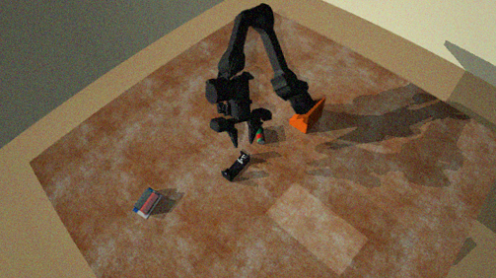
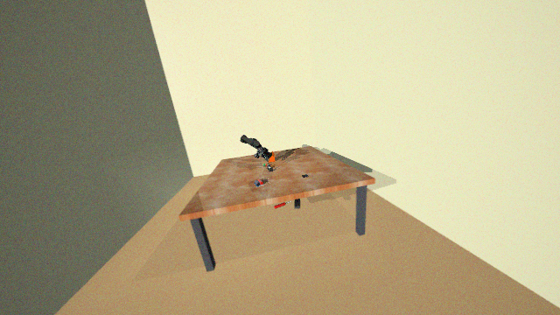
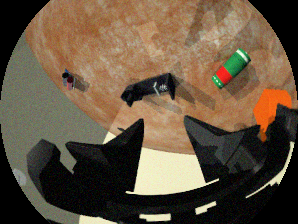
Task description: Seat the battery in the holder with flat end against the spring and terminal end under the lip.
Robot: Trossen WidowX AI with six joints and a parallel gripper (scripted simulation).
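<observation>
The battery lies 100 mm behind my gripper tip, 70 mm below it and 30 mm to the right of it. Also, from my gripper tip: red screwdriver 370 mm ahead, 270 mm below, 80 mm to the left; then black square 320 mm ahead, 280 mm to the left, 80 mm below.
</observation>
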